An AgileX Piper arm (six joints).
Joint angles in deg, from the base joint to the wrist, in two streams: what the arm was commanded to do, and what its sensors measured. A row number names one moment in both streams.
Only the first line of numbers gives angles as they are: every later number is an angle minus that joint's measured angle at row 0.
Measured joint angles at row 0:
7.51, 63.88, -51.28, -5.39, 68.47, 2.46
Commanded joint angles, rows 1 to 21:
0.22, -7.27, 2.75, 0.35, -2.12, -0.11
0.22, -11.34, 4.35, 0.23, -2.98, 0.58
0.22, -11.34, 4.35, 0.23, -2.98, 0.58
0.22, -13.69, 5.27, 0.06, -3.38, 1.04
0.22, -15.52, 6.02, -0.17, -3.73, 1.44
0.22, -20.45, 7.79, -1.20, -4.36, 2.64
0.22, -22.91, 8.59, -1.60, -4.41, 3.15
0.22, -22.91, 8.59, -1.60, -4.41, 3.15
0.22, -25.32, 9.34, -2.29, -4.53, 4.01
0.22, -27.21, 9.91, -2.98, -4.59, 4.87
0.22, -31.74, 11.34, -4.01, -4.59, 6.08
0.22, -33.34, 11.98, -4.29, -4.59, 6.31
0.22, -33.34, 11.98, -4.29, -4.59, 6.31
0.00, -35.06, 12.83, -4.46, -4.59, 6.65
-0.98, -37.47, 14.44, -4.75, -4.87, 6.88
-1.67, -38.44, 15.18, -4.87, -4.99, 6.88
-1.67, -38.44, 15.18, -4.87, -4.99, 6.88
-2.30, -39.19, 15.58, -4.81, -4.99, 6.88
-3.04, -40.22, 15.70, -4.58, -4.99, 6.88
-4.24, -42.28, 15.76, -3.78, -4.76, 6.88
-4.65, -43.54, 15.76, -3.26, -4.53, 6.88
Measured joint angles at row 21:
-3.27, -40.68, 15.47, -4.01, -3.84, 6.65
